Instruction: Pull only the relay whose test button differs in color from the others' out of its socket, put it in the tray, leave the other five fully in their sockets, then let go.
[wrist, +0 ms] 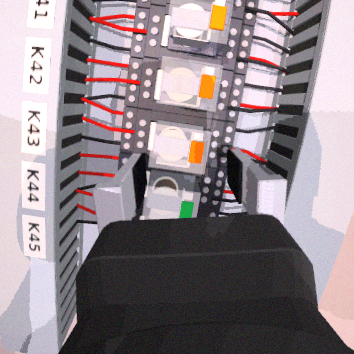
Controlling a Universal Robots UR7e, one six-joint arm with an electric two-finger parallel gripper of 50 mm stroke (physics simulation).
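Frame: origin at the arm's base, x back, y left, z down, level; metres.
Seen in the pictures: gripper, between the fingertips: [186, 167].
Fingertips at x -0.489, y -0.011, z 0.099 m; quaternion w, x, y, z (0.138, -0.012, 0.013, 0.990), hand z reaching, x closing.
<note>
Offsets run from my fingertips to a thing's top centre. "spot": to the spot under its first point.
Relays sit in a column of dark sockets. The relay with a green button {dx +0.007, dy -0.014, dz -0.037 m} [164, 202] is partly hidden by the gripper body at its lower end; its round part looks brown and dark-rimmed. Above it in the view are a relay with an orange button {dx +0.009, dy +0.016, dz -0.037 m} [171, 146], another orange-button relay {dx +0.012, dy +0.046, dz -0.037 m} [180, 84] and a third orange-button relay {dx +0.014, dy +0.077, dz -0.037 m} [189, 20] at the top edge; their round parts are whitish. My gripper [186, 167] is open and empty, with one finger on each side of the green-button relay. Its height above the relay is hard to judge. The tray does not show.
Slotted grey wire ducts, the left duct {dx +0.091, dy +0.000, dz -0.030 m} [68, 165] and the right duct {dx -0.074, dy +0.014, dz -0.030 m} [300, 75], flank the sockets. Red and black wires run from them to the sockets. Labels such as K43 {spot: dx +0.081, dy +0.008, dz -0.030 m} [34, 131], K44 {spot: dx +0.079, dy -0.020, dz -0.031 m} [33, 185] and K45 {spot: dx +0.077, dy -0.051, dz -0.031 m} [33, 237] stand at the left.
</note>
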